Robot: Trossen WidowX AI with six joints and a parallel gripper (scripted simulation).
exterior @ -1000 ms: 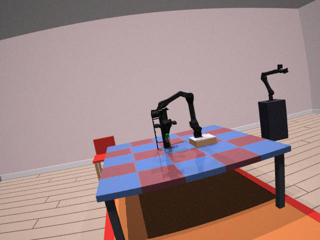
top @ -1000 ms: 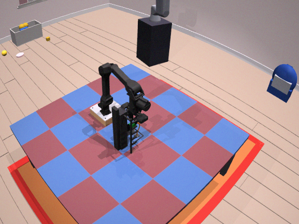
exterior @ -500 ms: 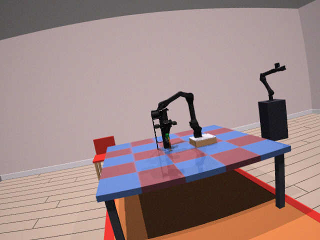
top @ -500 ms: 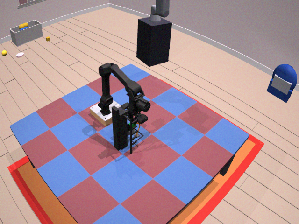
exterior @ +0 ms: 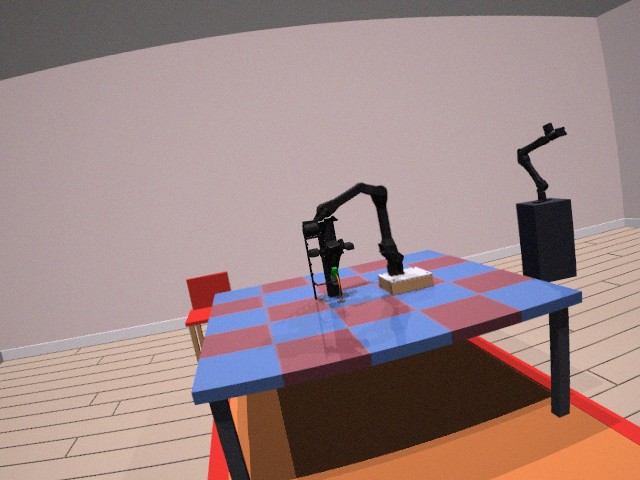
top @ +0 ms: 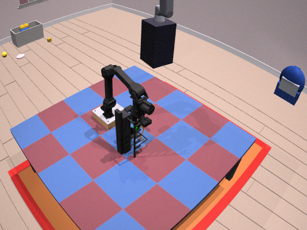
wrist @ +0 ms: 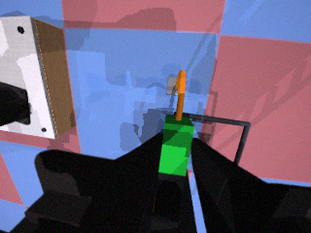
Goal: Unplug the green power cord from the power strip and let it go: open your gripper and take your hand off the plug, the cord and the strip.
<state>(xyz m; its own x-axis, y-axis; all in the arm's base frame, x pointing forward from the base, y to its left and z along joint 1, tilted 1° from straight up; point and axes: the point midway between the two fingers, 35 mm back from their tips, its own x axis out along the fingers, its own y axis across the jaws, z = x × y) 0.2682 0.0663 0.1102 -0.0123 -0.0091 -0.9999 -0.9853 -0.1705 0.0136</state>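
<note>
Now: gripper tip 30 mm to the left of the green plug and 10 mm short of it. The rest, counted from my gripper tip: thin black rack: 100 mm ahead, 80 mm to the right, 10 mm above; black power strip: 110 mm to the right, 20 mm ahead, 10 mm above.
</note>
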